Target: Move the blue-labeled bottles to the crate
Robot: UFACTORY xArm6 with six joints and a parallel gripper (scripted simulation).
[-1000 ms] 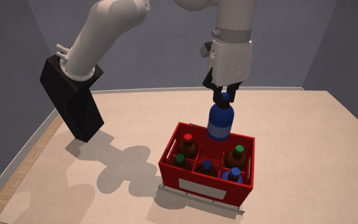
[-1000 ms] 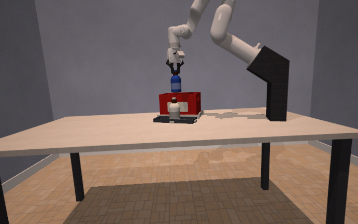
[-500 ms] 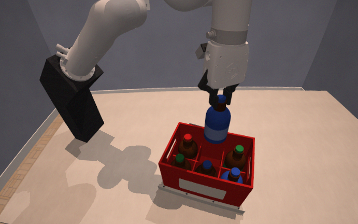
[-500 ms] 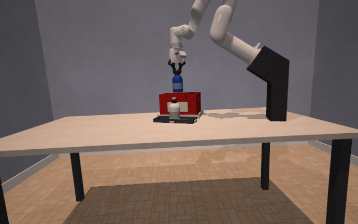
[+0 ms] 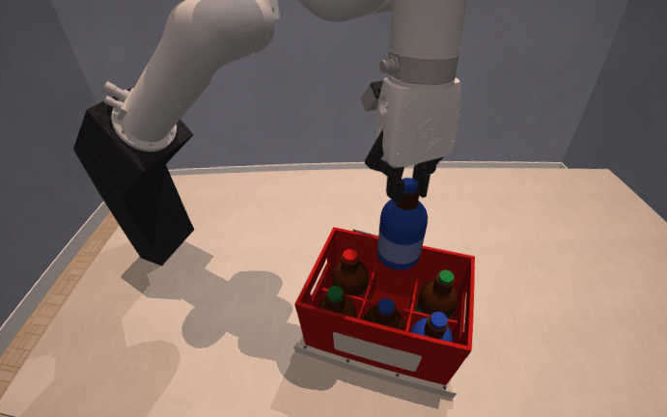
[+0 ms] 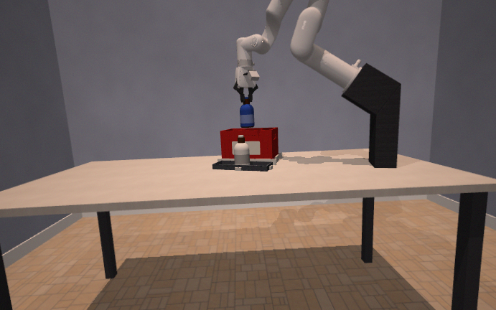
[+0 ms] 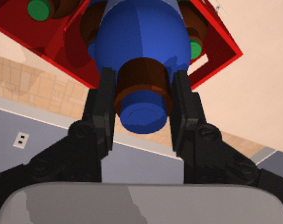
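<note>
The crate is 3 cm behind my hand, 4 cm to the right of it and 25 cm below it. The rest, counted from my hand: dark tray 9 cm ahead, 11 cm to the left, 32 cm below; then white-labeled bottle 9 cm ahead, 11 cm to the left, 25 cm below.
</note>
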